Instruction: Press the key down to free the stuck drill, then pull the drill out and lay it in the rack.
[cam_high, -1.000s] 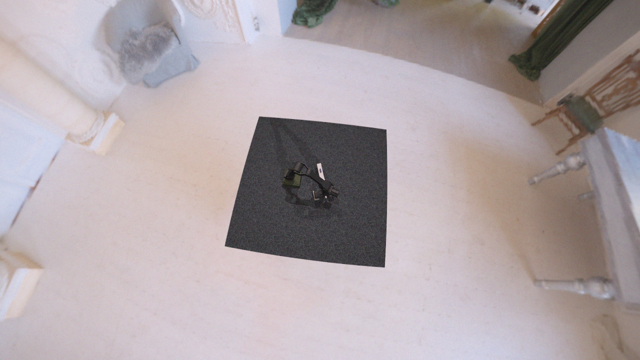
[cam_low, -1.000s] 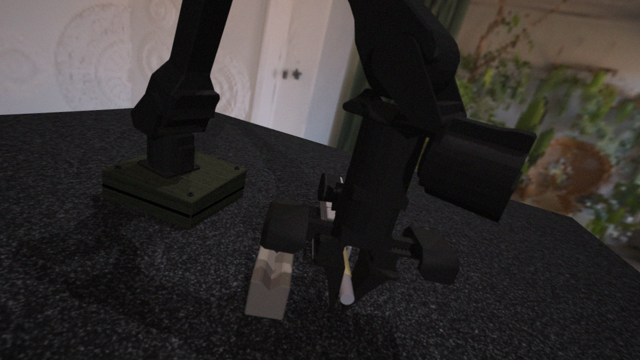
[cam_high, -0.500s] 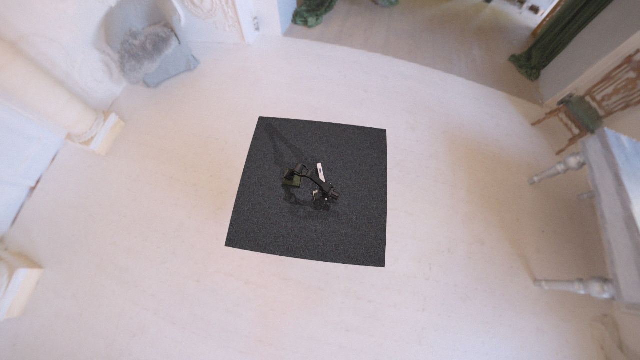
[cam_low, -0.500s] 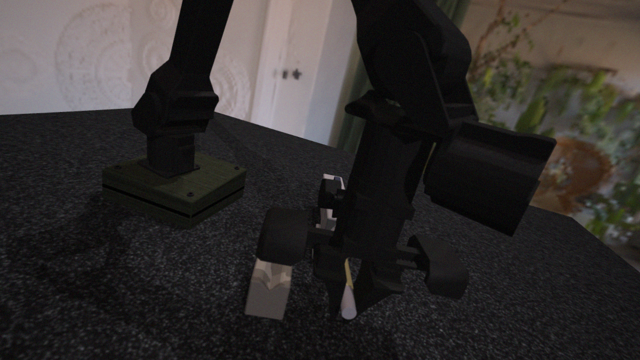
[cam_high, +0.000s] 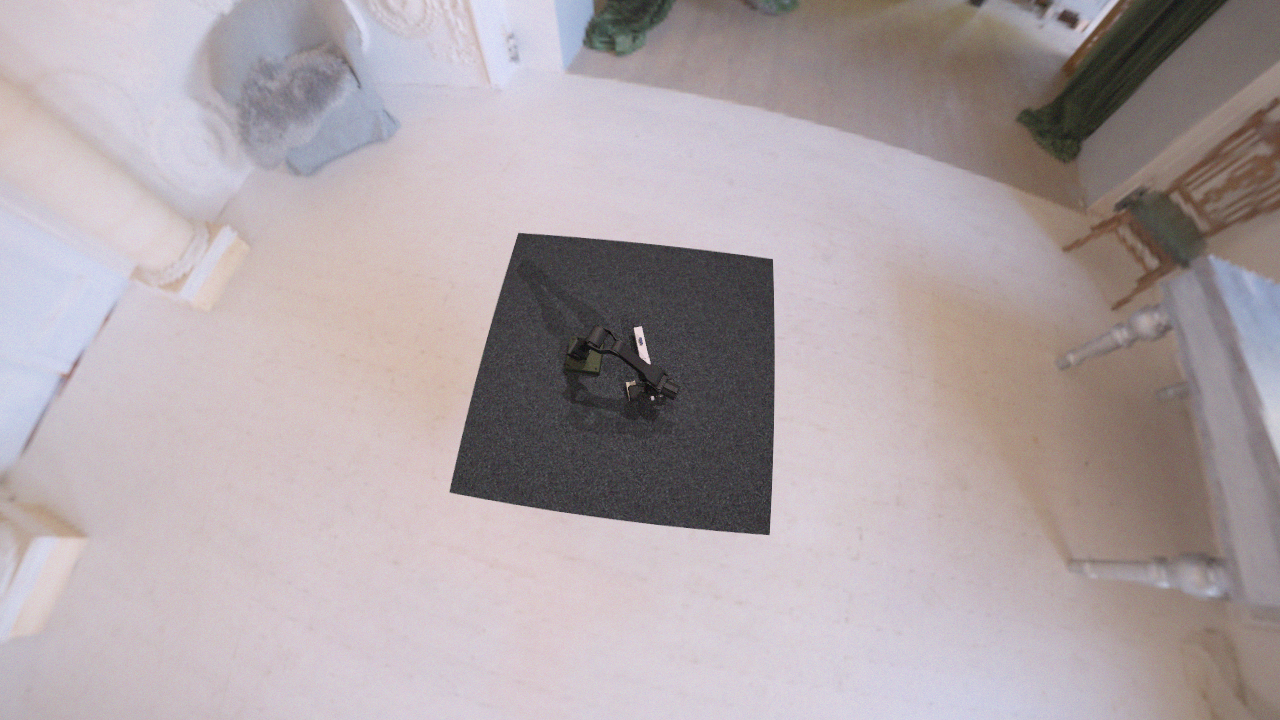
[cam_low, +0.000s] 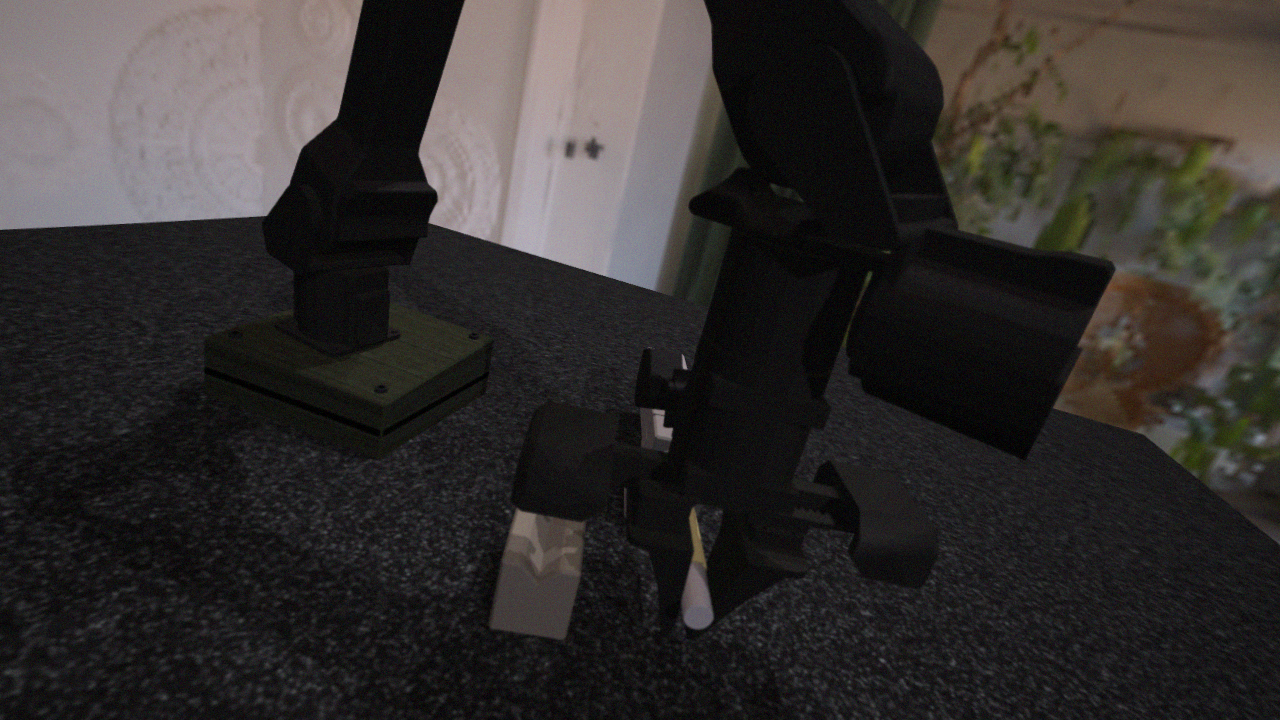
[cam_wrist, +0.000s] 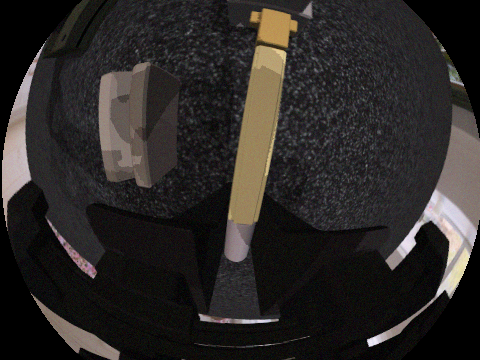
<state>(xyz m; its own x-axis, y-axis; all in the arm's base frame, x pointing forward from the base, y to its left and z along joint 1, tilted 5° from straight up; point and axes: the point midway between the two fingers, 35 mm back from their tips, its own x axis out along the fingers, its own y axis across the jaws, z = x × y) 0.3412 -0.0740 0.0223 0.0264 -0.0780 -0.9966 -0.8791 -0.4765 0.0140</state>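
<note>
Right now the drill is 3 cm to the left of my gripper tip, 3 cm above it and 2 cm behind it. The rest, counted from my gripper tip: dark key: 20 cm to the left, 11 cm behind, 3 cm above; grey holder block: 18 cm to the left, 10 cm behind, 2 cm above; grey v-groove rack: 8 cm behind.
</note>
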